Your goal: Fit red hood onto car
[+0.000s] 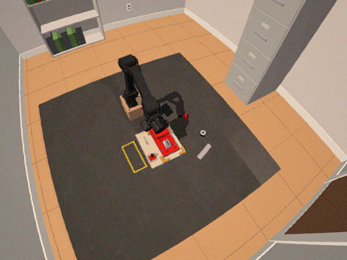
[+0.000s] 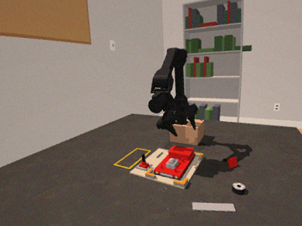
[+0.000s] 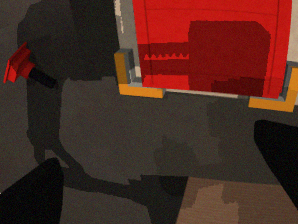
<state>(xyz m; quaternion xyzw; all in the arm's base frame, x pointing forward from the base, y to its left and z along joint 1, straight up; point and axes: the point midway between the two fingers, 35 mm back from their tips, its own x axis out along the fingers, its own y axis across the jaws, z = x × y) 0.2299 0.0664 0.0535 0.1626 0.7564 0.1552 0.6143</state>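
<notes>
Now: gripper tip 8 cm above the red hood, 2 cm to the left of it and 2 cm short of it. Also, from my gripper tip: grey engine block 12 cm ahead, 10 cm below, 2 cm to the right.
</notes>
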